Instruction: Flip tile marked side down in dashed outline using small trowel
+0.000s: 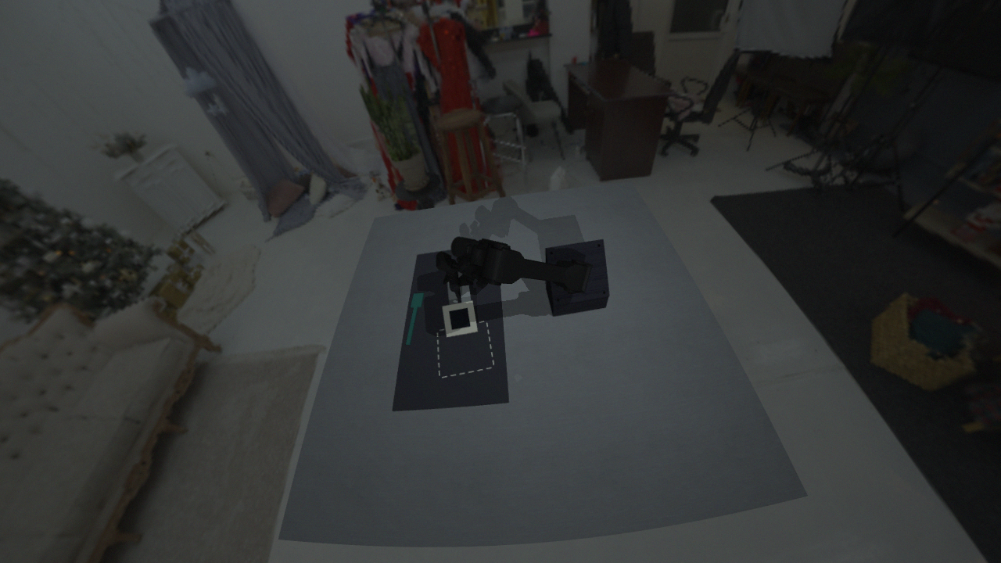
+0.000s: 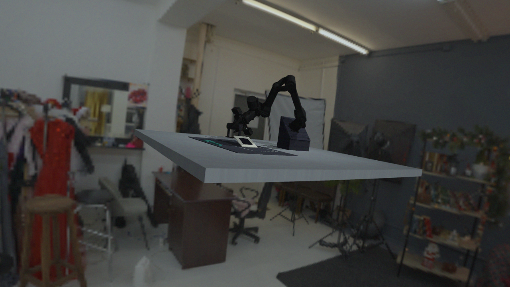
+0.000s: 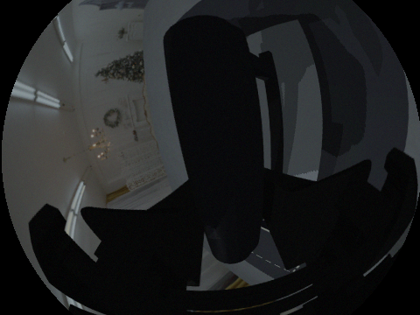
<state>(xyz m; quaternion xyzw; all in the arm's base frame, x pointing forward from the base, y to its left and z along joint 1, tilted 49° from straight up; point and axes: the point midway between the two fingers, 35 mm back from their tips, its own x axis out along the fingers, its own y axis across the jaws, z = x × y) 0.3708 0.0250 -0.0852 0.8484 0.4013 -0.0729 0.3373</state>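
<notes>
Now: the tile 100 mm to the left of my gripper tip, 50 mm below it and 40 mm behind it. Also, from my gripper tip: teal trowel: 140 mm ahead, 70 mm below, 50 mm to the left; then dark mat: 100 mm below, 60 mm to the left.
</notes>
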